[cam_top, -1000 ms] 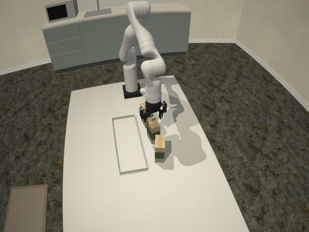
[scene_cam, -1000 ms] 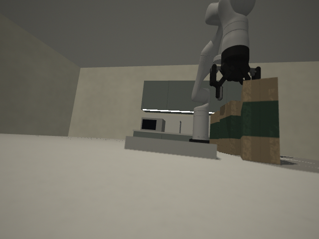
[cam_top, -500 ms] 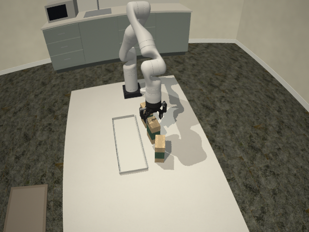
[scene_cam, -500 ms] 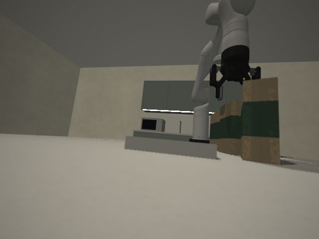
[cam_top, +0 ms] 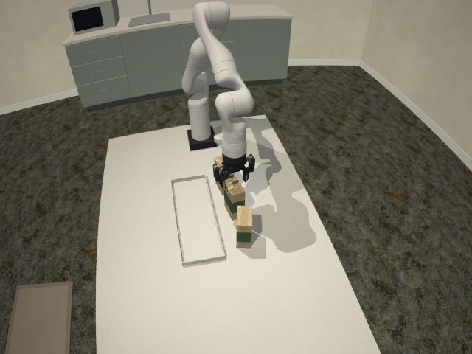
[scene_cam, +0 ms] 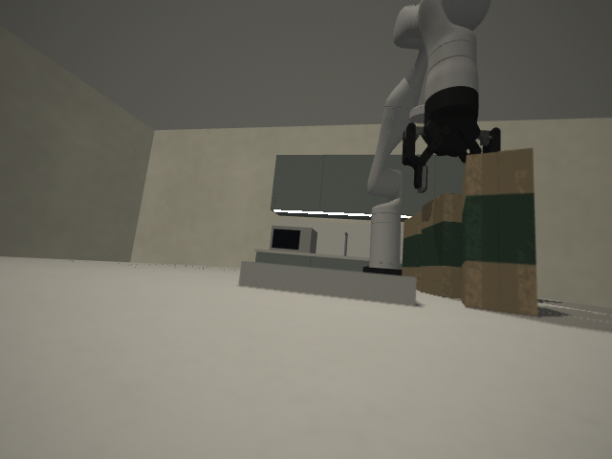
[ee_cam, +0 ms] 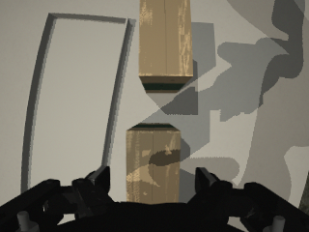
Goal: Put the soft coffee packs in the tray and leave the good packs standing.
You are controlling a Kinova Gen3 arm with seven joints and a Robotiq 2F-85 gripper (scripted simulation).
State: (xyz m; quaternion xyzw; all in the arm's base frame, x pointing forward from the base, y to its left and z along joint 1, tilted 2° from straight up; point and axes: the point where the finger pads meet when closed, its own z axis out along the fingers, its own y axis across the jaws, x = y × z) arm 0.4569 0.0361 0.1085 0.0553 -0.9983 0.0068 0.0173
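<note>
My hand is 1 cm past the tray, 15 cm to the left of it and 15 cm above it.
</note>
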